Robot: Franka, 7 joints.
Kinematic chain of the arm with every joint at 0, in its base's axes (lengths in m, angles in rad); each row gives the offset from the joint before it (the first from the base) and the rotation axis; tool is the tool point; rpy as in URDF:
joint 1: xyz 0 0 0.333 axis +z
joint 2: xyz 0 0 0 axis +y
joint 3: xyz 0 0 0.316 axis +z
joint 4: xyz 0.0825 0 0 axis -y
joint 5: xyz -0.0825 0 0.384 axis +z
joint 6: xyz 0 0 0 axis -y
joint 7: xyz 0.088 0 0 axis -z
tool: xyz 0 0 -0.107 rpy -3.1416 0 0
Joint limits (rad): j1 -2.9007..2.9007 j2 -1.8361..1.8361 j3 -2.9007..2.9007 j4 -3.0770..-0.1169 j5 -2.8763..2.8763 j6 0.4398..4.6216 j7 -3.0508..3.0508
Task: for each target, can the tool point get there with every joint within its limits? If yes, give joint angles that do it. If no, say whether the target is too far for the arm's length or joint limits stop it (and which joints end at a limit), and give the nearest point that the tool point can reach.
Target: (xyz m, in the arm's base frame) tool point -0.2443 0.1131 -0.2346
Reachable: yes | joints 2.3408 1.4753 0.1809 -1.9506 1.8669 2.5353 1.2187
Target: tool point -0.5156 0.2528 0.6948
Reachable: yes | joints -1.3547 -0.0923 -2.3765 -1.7531 -0.9175 3.6098 1.8154
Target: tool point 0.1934 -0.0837 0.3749
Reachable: yes | joints 1.9396 0.6075 -2.0516 -2.7188 -0.4421 0.8687 -0.9917
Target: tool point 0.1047 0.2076 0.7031
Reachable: yes | joints 1.2657 -1.1828 0.0253 -2.5692 -1.5263 2.0961 1.6490
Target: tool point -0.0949 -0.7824 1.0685
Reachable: no: too far | nearest point -0.0755 -0.6226 0.9183 | short by 0.220 m
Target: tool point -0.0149 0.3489 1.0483
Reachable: yes | joints 0.8011 0.4777 2.4423 -0.5618 1.5435 3.4967 -1.8405
